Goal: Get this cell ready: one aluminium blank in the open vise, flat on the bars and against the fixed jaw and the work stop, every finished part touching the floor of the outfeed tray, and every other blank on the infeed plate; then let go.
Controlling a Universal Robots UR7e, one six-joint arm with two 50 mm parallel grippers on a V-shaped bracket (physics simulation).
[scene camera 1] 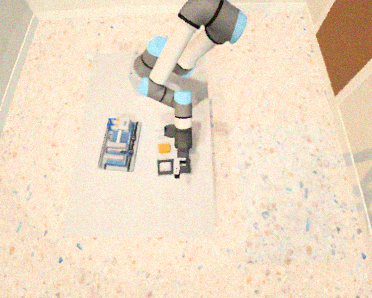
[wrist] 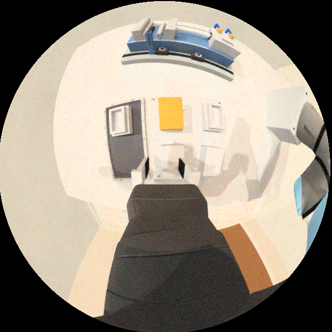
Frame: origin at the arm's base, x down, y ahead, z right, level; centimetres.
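Seen in the pictures: arm's base at its link origin: (scene camera 1: 145, 68).
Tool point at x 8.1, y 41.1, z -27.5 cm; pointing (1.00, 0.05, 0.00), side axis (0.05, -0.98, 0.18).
Note:
Offsets run from my tool point to a thing's top centre. "*": to the spot under its first point.
The vise {dz +34.1, dx -2.3, dy +2.2 cm} (scene camera 1: 118, 145) (wrist: 180, 48) is blue with pale jaws; its gap is too small and blurred to tell whether a blank is in it. A light part with a square recess {dz +6.2, dx +3.5, dy +10.6 cm} (scene camera 1: 165, 166) (wrist: 120, 120) lies in the dark outfeed tray {* dz +8.3, dx +3.5, dy +12.7 cm} (scene camera 1: 159, 168) (wrist: 126, 157). A similar recessed light part (wrist: 214, 117) stands on the pale infeed plate, right of an orange block {dz +9.0, dx +3.2, dy +0.7 cm} (scene camera 1: 164, 148) (wrist: 171, 114). Two plain pale blanks show in the wrist view, one (wrist: 174, 151) ahead of the fingers, one (wrist: 212, 159) to its right. My gripper (scene camera 1: 180, 168) (wrist: 164, 168) is open and empty, above the tray and plate area.
The vise's grey end block (wrist: 223, 42) carries blue and yellow fittings. The robot's pale base block (wrist: 285, 116) stands at the right of the wrist view. In the scene view the arm (scene camera 1: 183, 121) hangs over the right side of the plate.

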